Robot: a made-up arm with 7 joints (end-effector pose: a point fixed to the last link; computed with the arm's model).
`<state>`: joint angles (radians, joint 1 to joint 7).
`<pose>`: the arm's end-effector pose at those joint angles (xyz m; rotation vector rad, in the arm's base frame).
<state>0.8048 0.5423 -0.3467 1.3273 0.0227 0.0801 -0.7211</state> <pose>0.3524 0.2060 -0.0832 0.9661 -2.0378 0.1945</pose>
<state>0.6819 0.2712 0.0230 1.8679 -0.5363 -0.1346 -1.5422</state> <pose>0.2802 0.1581 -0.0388 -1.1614 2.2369 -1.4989</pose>
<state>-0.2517 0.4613 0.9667 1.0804 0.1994 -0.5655 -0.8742</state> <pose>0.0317 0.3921 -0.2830 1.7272 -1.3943 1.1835</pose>
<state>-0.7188 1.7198 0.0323 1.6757 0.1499 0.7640 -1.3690</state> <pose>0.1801 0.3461 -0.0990 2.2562 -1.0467 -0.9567</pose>
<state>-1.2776 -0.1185 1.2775 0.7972 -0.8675 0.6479 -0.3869</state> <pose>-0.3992 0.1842 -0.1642 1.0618 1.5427 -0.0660</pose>
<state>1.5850 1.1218 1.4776 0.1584 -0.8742 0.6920 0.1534</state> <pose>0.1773 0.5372 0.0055 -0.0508 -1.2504 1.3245</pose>
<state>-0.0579 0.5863 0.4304 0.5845 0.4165 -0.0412 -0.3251</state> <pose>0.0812 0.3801 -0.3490 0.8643 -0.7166 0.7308</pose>
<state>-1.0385 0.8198 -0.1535 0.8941 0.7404 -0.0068 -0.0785</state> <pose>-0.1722 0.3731 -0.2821 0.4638 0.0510 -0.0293</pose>
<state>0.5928 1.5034 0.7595 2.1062 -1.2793 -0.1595 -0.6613</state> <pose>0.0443 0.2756 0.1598 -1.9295 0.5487 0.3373</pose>
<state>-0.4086 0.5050 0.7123 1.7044 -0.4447 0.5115 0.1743</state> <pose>0.0779 0.3305 -0.2014 1.0650 -0.7003 -0.1547</pose>
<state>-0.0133 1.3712 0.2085 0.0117 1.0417 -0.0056 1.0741</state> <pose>0.0011 0.5636 -0.0941 0.2581 -1.1716 0.4103</pose>
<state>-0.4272 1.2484 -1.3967 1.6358 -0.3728 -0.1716 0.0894</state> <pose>-0.0806 0.2815 -0.2614 -0.6980 -0.2348 -1.7838</pose>
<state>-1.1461 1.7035 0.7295 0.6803 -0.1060 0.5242 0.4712</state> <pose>0.1676 0.5130 -0.0282 1.1783 0.3078 -0.5265</pose>
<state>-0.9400 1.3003 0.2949 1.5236 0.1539 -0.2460 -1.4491</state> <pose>0.0981 0.3859 -0.1674 1.6408 -1.6525 -0.2330</pose>
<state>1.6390 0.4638 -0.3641 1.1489 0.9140 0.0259 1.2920</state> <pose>0.3367 0.1973 0.1956 -0.8688 -2.2283 -1.7324</pose>
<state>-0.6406 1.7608 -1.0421 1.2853 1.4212 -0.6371 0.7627</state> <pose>0.0176 0.4535 -0.1399 -0.4037 -0.3121 -0.5512</pose>
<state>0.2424 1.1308 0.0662 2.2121 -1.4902 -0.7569 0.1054</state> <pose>0.1702 0.2400 -0.0156 -1.5389 0.7569 2.1425</pose>
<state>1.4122 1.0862 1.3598 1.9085 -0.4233 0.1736 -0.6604</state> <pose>-0.0608 0.3669 0.0502 -1.2219 0.8182 -1.7316</pose>
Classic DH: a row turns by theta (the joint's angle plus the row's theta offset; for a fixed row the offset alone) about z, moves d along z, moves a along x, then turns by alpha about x. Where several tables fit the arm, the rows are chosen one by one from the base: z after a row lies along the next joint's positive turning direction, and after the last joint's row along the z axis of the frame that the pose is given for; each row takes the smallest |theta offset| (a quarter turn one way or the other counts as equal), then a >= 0, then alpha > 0; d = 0 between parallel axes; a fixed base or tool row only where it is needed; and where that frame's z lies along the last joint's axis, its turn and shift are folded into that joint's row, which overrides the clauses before.
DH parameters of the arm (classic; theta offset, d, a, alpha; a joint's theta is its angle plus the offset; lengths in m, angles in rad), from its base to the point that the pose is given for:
base (fixed): 0 0 0 1.5708
joint 1: 1.5708 -0.096 0 1.5708
joint 2: 1.5708 0 0 1.5708
joint 3: 1.5708 -0.275 0 1.5708
joint 4: 0 0 0 -1.5708
joint 5: 0 -0.202 0 -1.5708
joint 6: -1.5708 0 0 1.5708
joint 7: 1.5708 0 0 1.5708
tool (fixed): -1.5708 0 0 0

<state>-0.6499 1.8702 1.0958 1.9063 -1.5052 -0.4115 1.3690</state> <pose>0.2047 0.2452 0.1252 1.9655 1.0483 -1.5913</pose>
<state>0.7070 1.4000 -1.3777 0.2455 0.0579 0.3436 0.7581</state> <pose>0.0900 0.5519 -0.0908 0.7113 0.5610 -0.2945</pose>
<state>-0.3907 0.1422 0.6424 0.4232 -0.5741 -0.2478 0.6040</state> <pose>-0.1090 0.2103 -0.4391 -0.2261 -0.1776 -0.1381</pose>
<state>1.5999 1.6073 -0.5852 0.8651 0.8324 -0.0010 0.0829</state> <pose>0.0663 0.5048 0.1302 1.0593 -2.0704 0.4877</pose>
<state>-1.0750 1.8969 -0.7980 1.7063 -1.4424 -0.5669 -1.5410</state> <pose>0.0169 0.3766 -0.1497 -0.9015 -1.5913 -1.8551</pose>
